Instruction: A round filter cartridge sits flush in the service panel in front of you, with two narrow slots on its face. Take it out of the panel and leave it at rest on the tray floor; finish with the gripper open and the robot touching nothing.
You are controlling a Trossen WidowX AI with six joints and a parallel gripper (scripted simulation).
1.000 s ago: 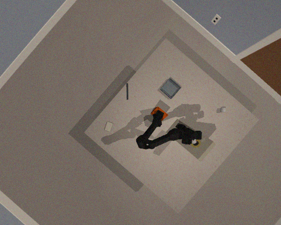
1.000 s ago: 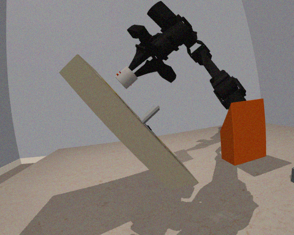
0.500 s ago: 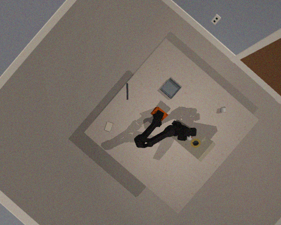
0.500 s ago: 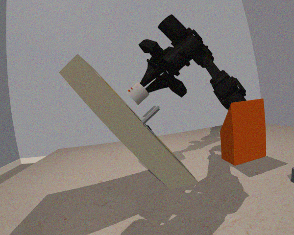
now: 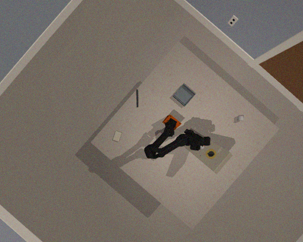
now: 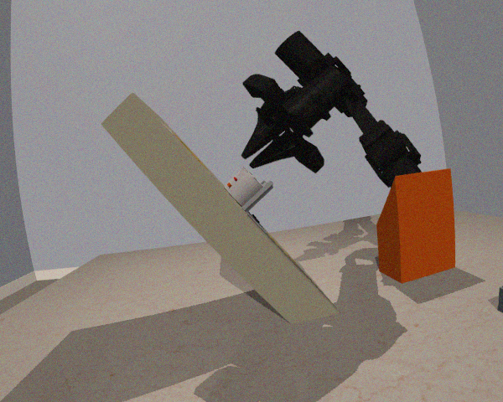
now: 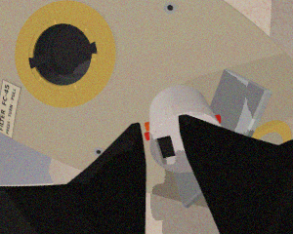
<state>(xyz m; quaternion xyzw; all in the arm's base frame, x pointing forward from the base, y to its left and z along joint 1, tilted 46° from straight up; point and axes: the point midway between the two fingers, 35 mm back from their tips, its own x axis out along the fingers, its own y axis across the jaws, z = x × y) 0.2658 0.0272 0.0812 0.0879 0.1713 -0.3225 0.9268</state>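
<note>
My gripper tip is now 2 cm above the round filter cartridge and 1 cm short of it. Also, from my gripper tip: service panel (5 cm below, 5 cm ahead, 1 cm to the right); white block (64 cm behind, 34 cm to the right, 22 cm below); grey tray (33 cm to the left, 31 cm behind, 22 cm below).
</note>
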